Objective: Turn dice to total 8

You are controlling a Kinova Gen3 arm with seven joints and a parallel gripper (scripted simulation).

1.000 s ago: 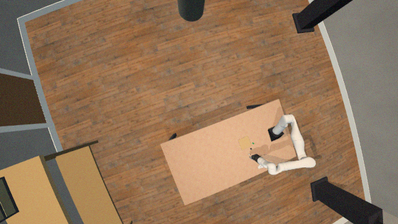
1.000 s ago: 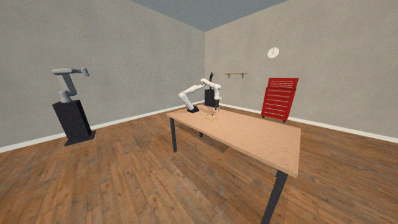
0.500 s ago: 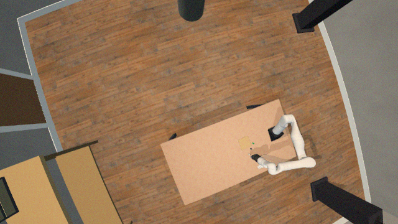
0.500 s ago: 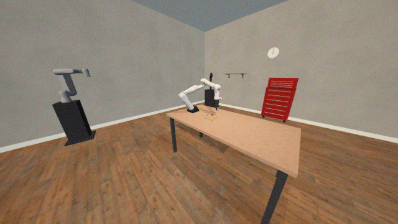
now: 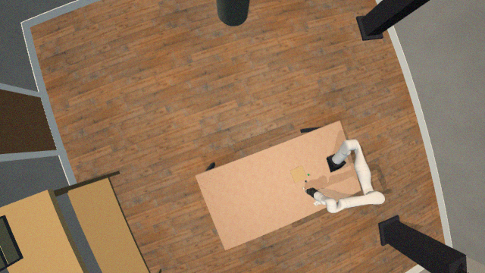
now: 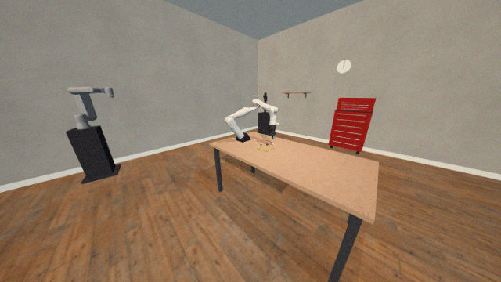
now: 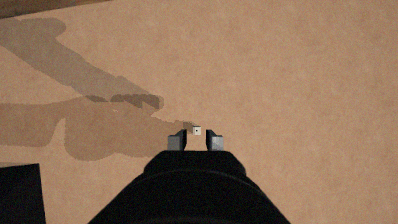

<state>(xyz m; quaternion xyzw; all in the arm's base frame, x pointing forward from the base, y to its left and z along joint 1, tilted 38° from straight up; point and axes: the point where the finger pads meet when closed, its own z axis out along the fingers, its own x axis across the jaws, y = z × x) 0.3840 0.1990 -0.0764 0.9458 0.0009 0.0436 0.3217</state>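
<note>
Now: the white die 80 mm below my hand. Round my hand: black die (80 mm below, 60 mm to the right, 40 mm behind); green die (120 mm to the right, 80 mm below, 80 mm behind); tan mat (150 mm to the right, 90 mm below, 20 mm ahead).
</note>
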